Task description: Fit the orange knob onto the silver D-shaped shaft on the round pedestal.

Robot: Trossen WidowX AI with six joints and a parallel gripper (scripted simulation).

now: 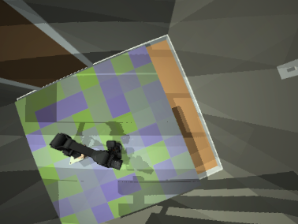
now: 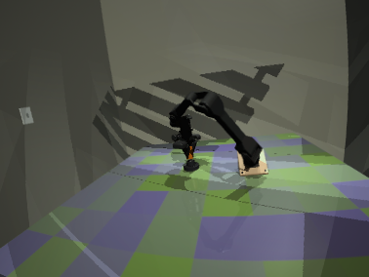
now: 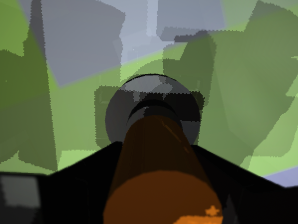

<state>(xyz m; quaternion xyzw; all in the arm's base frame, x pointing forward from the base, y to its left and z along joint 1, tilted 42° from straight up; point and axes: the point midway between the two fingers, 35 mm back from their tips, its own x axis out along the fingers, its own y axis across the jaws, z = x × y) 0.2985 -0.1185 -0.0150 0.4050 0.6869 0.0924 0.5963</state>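
Now: gripper tip 30 mm below the orange knob. Also, from my gripper tip: round dark pedestal (40 mm below).
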